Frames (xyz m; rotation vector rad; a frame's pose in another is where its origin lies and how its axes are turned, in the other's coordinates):
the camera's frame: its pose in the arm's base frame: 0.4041 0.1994 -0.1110 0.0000 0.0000 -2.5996
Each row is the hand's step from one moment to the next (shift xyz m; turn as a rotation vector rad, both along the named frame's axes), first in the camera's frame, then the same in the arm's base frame.
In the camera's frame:
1: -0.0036 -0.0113 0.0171 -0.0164 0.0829 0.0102
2: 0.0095 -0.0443 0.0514 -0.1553 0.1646 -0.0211
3: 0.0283 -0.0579 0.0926 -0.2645 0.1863 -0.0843
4: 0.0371 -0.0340 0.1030 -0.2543 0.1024 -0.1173
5: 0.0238 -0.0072 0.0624 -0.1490 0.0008 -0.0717
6: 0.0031 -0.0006 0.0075 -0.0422 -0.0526 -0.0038
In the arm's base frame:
1: -0.0027 0.0115 0.0171 0.0568 -0.0626 0.0102
2: -0.0310 0.0331 0.0514 0.2180 -0.0609 -0.0211
3: -0.0541 0.0350 0.0926 0.3227 -0.0232 -0.0843
4: -0.0493 0.0100 0.1030 0.2707 0.0435 -0.1173
5: -0.0241 -0.0061 0.0624 0.1281 0.0762 -0.0717
6: -0.0030 -0.0011 0.0075 0.0090 0.0668 -0.0038

